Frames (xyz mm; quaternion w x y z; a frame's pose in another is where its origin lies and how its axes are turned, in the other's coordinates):
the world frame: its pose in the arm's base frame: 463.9 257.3 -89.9 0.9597 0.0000 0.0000 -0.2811
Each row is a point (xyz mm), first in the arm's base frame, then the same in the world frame.
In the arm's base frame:
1: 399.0 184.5 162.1
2: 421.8 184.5 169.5
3: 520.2 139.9 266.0
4: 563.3 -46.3 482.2
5: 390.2 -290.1 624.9
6: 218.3 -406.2 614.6
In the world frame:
1: -15.4 -96.3 252.0
2: 3.8 -84.0 259.4
3: 110.7 -68.5 355.9
4: 247.5 -202.0 572.1
5: 233.3 -500.7 714.8
6: 151.2 -691.2 704.5

